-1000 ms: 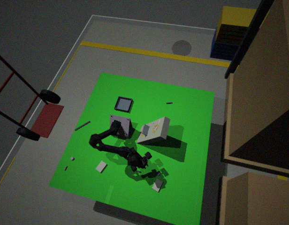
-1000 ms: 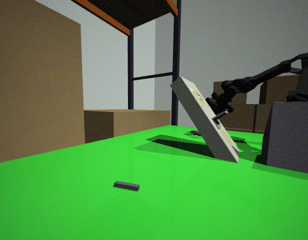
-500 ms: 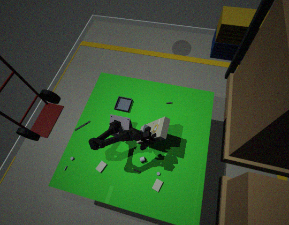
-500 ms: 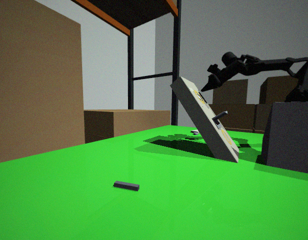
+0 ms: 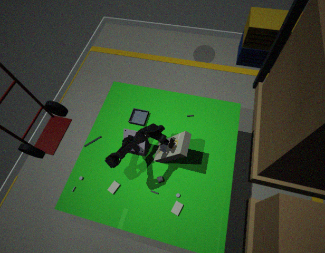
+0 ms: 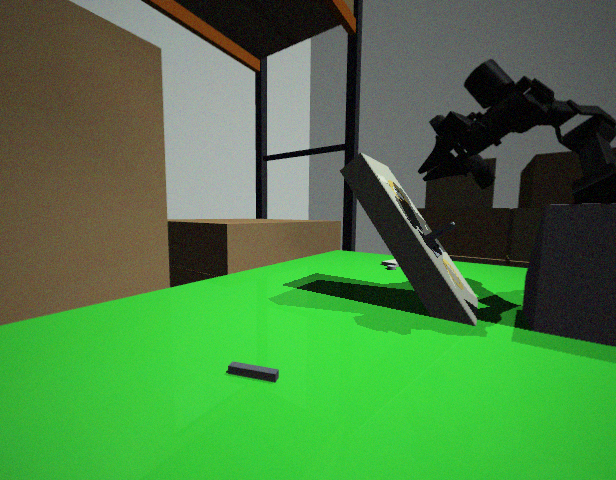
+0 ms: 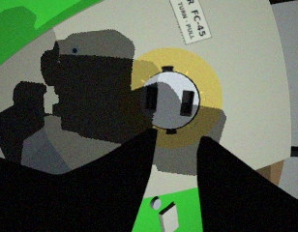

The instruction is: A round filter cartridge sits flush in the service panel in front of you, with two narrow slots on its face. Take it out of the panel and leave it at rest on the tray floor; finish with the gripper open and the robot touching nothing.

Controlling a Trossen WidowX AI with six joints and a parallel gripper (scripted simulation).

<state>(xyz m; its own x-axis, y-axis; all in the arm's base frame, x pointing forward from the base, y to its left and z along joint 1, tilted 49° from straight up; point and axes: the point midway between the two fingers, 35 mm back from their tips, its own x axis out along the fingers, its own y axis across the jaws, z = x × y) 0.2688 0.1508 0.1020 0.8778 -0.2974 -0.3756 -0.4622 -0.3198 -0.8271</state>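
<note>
Now: gripper tip 60 mm short of the white round filter cartridge, 50 mm above it and 10 mm to the right of it. Round my gripper tip: square tray: 390 mm behind, 270 mm below, 250 mm to the left; then grey service panel: 120 mm below, 10 mm ahead; then grey ledge: 140 mm below, 40 mm behind.
</note>
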